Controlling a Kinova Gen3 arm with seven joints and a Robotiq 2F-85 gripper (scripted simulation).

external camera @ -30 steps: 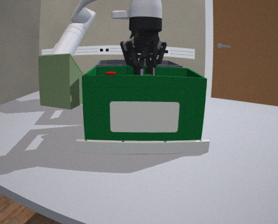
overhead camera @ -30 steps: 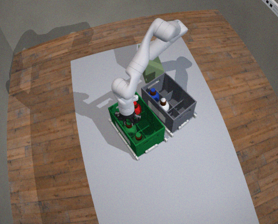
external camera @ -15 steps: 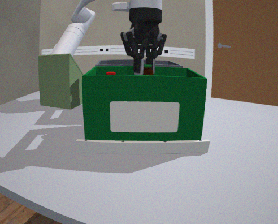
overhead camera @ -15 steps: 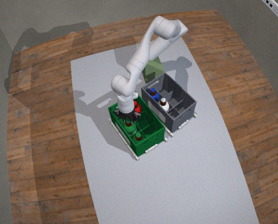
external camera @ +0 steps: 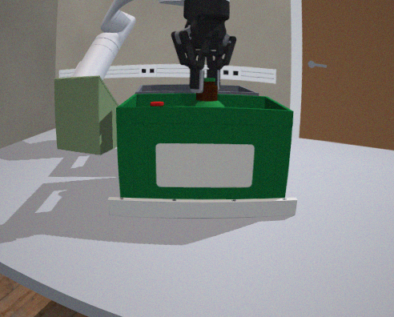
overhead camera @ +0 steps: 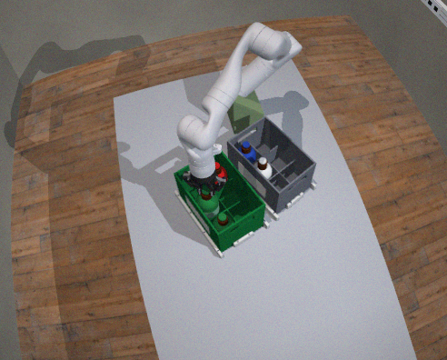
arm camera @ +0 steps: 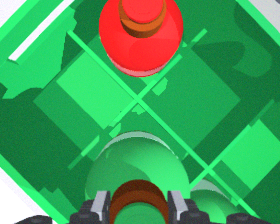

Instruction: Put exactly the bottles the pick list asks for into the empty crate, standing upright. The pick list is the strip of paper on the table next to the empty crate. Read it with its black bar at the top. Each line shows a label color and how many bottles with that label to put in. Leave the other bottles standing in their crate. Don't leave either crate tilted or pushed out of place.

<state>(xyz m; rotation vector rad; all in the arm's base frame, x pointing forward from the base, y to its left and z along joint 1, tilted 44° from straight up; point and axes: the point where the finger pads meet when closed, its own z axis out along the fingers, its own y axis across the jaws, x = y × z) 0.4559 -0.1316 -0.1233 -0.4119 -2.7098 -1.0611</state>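
My gripper is now 130 mm above the green crate, 40 mm to the right of it and 20 mm past it. Also, from my hand: white-label bottle: 210 mm to the left, 120 mm below, 110 mm behind; blue-label bottle: 180 mm behind, 160 mm to the left, 120 mm below; red-label bottle: 120 mm below, 120 mm behind, 40 mm to the left.
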